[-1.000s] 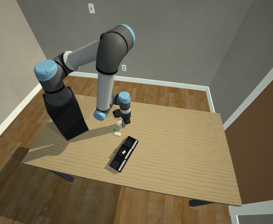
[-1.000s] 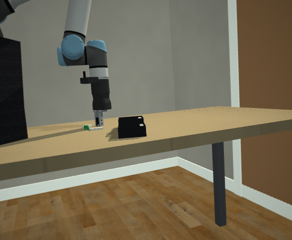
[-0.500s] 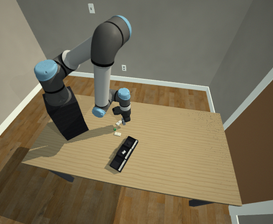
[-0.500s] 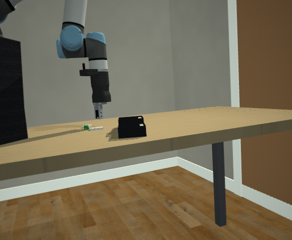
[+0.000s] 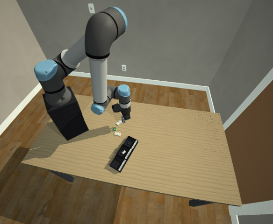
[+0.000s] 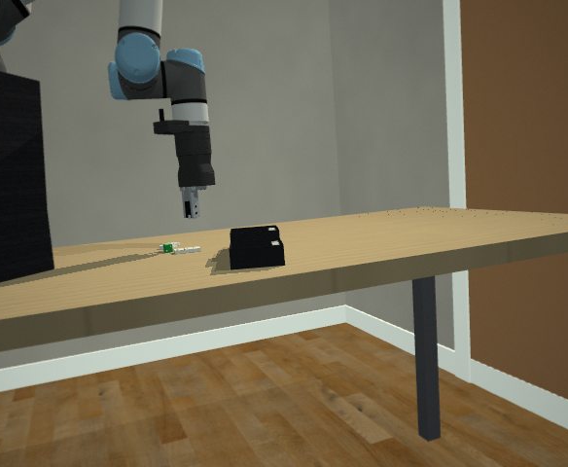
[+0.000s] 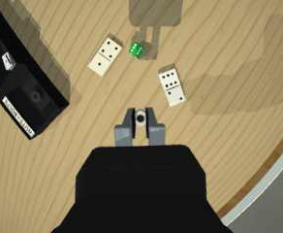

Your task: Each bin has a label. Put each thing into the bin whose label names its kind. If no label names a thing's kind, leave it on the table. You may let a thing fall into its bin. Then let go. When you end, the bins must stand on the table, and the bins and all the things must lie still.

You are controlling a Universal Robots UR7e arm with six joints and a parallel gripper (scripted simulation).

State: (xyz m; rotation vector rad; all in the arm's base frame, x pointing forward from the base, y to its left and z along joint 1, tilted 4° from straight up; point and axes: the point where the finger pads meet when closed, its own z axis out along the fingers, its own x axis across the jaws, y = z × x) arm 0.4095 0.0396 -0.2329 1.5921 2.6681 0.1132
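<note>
Now: the black piece 160 mm to the right of my hand, 70 mm below it and 60 mm ahead of it. The rest, counted from my hand: metal nut 20 mm below; then green die 70 mm below, 70 mm behind, 40 mm to the right; then white rectangular piece 70 mm below, 50 mm behind, 30 mm to the left.
</note>
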